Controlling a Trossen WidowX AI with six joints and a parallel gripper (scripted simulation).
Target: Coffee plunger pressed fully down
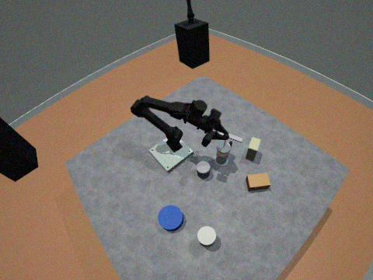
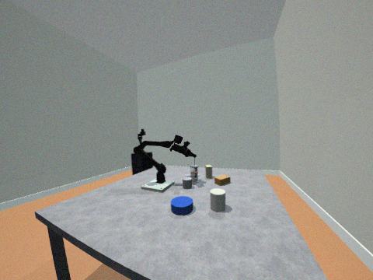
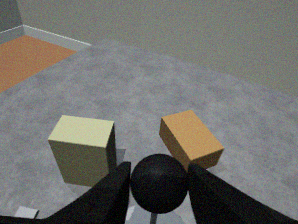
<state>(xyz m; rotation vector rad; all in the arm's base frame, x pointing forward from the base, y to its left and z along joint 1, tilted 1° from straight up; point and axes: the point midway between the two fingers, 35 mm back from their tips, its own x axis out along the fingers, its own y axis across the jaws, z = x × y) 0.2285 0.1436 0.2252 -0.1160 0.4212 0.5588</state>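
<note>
The coffee press is 1 cm behind my gripper tip, 1 cm to the left of it and 12 cm below it. Round my gripper tip: grey cylinder 2 cm behind, 14 cm to the right, 20 cm below; then white cylinder 26 cm ahead, 34 cm to the right, 18 cm below.
</note>
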